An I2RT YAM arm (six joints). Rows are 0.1 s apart.
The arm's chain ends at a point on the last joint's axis. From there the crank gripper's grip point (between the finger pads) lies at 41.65 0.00 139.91 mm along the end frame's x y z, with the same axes.
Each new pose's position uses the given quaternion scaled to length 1; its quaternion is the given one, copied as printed.
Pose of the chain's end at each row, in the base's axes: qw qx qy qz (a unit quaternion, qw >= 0); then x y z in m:
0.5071, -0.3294, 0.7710, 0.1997, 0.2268, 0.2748, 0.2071
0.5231, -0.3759, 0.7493, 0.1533, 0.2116, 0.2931, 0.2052
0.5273, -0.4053, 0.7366, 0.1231, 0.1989, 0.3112, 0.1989
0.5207, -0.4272, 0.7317, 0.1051, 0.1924, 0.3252, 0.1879
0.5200, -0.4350, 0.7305, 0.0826, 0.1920, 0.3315, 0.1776
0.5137, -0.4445, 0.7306, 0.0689, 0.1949, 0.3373, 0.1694
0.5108, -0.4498, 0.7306, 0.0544, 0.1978, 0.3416, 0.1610
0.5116, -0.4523, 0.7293, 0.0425, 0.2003, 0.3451, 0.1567
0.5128, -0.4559, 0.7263, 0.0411, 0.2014, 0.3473, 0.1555
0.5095, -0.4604, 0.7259, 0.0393, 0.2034, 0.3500, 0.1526
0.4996, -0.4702, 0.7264, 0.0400, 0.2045, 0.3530, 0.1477
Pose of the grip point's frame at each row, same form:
0.5071, -0.3294, 0.7710, 0.1997, 0.3066, 0.3519, 0.1123
0.5231, -0.3759, 0.7493, 0.1533, 0.2981, 0.3635, 0.1110
0.5273, -0.4053, 0.7366, 0.1231, 0.2888, 0.3769, 0.1045
0.5207, -0.4272, 0.7317, 0.1051, 0.2826, 0.3875, 0.0915
0.5200, -0.4350, 0.7305, 0.0826, 0.2849, 0.3888, 0.0806
0.5137, -0.4445, 0.7306, 0.0689, 0.2881, 0.3912, 0.0708
0.5108, -0.4498, 0.7306, 0.0544, 0.2923, 0.3920, 0.0618
0.5116, -0.4523, 0.7293, 0.0425, 0.2965, 0.3929, 0.0579
0.5128, -0.4559, 0.7263, 0.0411, 0.2979, 0.3952, 0.0571
0.5095, -0.4604, 0.7259, 0.0393, 0.2995, 0.3974, 0.0534
0.4996, -0.4702, 0.7264, 0.0400, 0.2984, 0.4001, 0.0463

